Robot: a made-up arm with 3 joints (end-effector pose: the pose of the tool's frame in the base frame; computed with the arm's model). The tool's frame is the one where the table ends. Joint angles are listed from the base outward.
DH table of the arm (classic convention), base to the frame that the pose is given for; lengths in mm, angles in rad. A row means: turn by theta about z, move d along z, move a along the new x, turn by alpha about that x. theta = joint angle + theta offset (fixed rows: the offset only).
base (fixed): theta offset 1.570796; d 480; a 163; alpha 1.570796
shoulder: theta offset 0; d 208; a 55; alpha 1.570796
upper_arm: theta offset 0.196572; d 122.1; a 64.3; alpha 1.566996
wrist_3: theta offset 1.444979; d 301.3; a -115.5; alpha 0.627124
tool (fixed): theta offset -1.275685; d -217.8; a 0; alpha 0
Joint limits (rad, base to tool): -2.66..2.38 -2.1..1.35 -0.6..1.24
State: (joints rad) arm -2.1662 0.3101 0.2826
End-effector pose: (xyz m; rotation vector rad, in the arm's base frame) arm 0.0770 0.1290 0.4094 2.2777 -0.6285 -0.3575
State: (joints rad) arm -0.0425 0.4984 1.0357
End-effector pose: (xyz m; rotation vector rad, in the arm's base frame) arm 0.1609 0.3595 0.5209 -2.1235 0.7199 0.9234
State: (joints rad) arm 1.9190 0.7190 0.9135
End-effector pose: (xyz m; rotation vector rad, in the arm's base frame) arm 0.1759 0.0521 0.6405 -0.1583 -0.1130 0.9040
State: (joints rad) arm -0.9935 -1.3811 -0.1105
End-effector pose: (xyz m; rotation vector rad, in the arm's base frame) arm 0.2414 0.0781 0.5367 -1.3364 -0.4952 2.5177
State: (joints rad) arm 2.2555 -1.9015 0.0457
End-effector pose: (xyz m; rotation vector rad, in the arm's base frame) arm 0.2965 0.2143 0.4451 -0.0504 -2.5035 -0.7519
